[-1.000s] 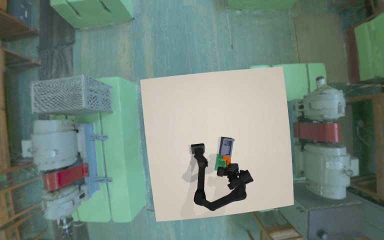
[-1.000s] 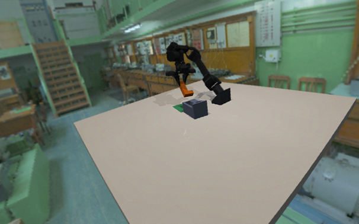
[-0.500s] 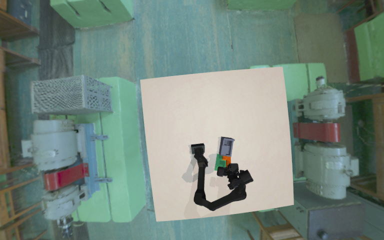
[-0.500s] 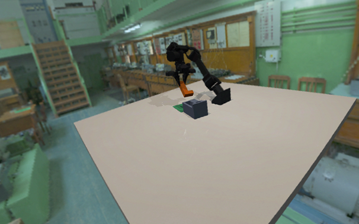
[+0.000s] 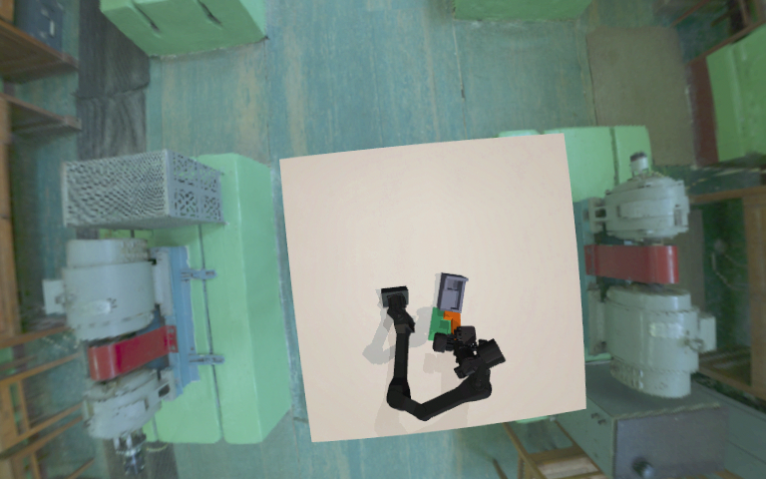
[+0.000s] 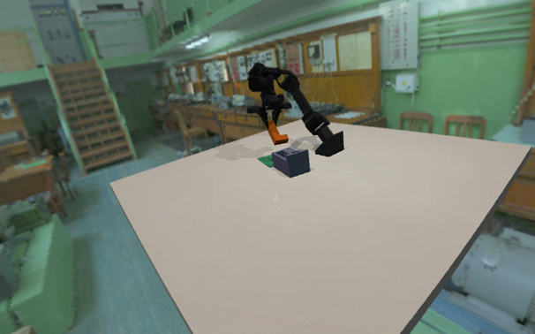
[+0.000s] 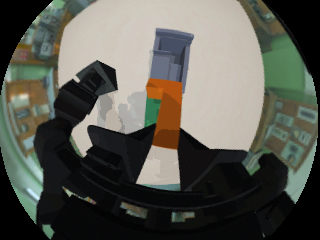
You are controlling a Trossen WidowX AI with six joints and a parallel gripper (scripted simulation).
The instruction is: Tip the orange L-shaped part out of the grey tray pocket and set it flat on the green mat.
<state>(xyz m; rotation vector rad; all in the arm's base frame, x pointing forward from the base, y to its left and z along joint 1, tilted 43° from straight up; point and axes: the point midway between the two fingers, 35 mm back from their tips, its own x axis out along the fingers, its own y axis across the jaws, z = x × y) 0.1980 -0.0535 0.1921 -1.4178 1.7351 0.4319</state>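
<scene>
My gripper tip is 40 mm to the right of the orange L-shaped part and 30 mm above it. The rest, counted from my gripper tip: green mat (170 mm below, 20 mm to the right, 10 mm behind).
</scene>
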